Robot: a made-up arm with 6 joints. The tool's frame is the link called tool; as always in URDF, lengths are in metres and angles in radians. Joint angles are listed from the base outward. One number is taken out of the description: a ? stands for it. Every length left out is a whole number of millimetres.
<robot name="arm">
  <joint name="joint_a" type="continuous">
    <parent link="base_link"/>
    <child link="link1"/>
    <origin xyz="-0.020 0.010 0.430"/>
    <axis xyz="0 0 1"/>
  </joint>
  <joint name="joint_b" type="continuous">
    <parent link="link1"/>
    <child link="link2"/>
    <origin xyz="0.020 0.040 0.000" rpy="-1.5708 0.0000 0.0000"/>
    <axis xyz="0 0 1"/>
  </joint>
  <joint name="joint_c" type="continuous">
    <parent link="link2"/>
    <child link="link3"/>
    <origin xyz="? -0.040 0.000"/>
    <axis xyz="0 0 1"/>
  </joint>
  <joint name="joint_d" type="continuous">
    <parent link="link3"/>
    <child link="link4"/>
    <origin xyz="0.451 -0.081 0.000" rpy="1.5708 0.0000 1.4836"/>
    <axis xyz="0 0 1"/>
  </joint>
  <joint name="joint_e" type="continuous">
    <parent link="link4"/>
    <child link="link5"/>
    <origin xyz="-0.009 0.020 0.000" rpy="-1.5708 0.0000 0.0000"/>
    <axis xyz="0 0 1"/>
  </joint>
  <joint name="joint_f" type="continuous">
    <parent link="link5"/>
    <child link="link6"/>
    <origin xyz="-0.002 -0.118 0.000" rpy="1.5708 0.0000 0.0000"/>
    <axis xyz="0 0 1"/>
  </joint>
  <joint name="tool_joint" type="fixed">
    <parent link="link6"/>
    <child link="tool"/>
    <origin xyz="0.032 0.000 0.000" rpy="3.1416 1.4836 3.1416"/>
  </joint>
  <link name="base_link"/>
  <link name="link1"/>
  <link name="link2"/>
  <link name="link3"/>
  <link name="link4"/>
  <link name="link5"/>
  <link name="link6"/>
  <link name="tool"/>
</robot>
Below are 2 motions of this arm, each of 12 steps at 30 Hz.
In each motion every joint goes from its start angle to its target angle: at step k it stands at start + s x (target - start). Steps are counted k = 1, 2, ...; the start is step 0. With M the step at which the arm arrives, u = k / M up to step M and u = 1 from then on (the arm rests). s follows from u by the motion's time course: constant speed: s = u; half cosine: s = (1 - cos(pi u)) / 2; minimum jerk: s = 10 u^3 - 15 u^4 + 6 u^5.
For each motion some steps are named. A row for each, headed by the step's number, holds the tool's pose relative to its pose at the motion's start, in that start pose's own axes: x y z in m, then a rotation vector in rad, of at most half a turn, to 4 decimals.
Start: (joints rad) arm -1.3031 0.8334 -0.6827 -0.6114 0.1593 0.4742
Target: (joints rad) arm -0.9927 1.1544 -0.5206 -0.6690 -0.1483 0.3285
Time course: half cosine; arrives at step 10
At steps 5, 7, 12:
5: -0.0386 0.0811 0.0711 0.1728 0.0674 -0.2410
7: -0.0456 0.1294 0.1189 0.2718 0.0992 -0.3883
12: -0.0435 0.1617 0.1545 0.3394 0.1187 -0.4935

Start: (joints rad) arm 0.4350 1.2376 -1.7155 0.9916 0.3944 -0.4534
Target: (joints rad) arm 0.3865 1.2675 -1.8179 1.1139 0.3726 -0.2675
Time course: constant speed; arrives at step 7
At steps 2, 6, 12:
2: 0.0015 0.0032 -0.0135 -0.0731 -0.0333 -0.0143
6: 0.0057 0.0098 -0.0405 -0.2175 -0.0978 -0.0500
12: 0.0070 0.0115 -0.0472 -0.2531 -0.1134 -0.0604

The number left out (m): -0.380
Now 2 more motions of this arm.
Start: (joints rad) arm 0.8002 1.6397 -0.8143 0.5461 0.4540 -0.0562
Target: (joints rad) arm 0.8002 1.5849 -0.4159 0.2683 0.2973 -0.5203
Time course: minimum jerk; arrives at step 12
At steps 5, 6, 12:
5: -0.0225 -0.0445 0.0530 0.2165 0.0625 0.1033
6: -0.0300 -0.0637 0.0770 0.3154 0.0958 0.1417
12: -0.0443 -0.1234 0.1572 0.6484 0.2227 0.2323

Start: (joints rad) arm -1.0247 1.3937 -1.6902 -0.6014 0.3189 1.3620
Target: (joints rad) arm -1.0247 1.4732 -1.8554 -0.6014 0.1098 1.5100
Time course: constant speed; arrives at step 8
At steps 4, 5, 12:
4: -0.0063 0.0314 -0.0181 -0.0683 -0.0470 -0.1403
5: -0.0072 0.0391 -0.0226 -0.0849 -0.0573 -0.1759
12: -0.0087 0.0616 -0.0356 -0.1331 -0.0848 -0.2838

